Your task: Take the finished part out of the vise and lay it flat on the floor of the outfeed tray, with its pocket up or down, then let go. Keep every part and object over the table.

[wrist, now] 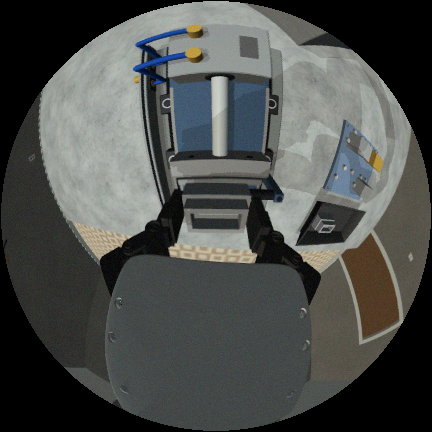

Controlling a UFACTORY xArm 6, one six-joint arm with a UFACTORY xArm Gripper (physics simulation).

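Frame: origin at the arm's base, x ahead, y left, z up, level; centimetres.
Where they show: gripper, fingertip midpoint: (216,204).
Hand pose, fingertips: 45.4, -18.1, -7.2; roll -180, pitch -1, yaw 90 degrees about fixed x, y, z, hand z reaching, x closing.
Things, the pixels of their top centre, and the offset from my fingertips, as dx, dy, dz. "spot": a spot on its surface instead.
- finished part, middle of its top: (215,221) +0.3, +0.0, +1.9
- vise, middle of its top: (214,132) -6.3, -0.8, -2.1
- dark open tray, surface spot: (350,215) spot: +6.4, +42.4, -10.6
- small grey block, middle of its top: (326,228) +9.3, +28.4, -7.3
- blue plate, middle of its top: (357,167) -7.6, +33.2, -11.2
- yellow block, middle of its top: (378,163) -12.6, +37.6, -7.6
- dark blue handle, surface spot: (278,196) spot: -0.4, +7.1, -2.2
The finished part (215,212), a grey block with a rectangular pocket, shows at the middle of the wrist view, just below the vise's near grey jaw. My gripper (216,204) is shut on it, one black finger at each side. The vise (220,167) has a blue bed and a pale round rod above the part. Whether the part still touches the vise's seat cannot be told. A dark open tray (350,215), which looks like the outfeed tray, is to the right, with a small grey block (326,226) in it.
A blue plate (336,167) with holes and a yellow block (375,161) adjoins the dark tray. Blue hoses (165,60) with brass fittings rise at the vise's upper left. A dark blue handle (278,196) sticks out right of the part. The table's patterned edge (215,254) runs below the fingers.
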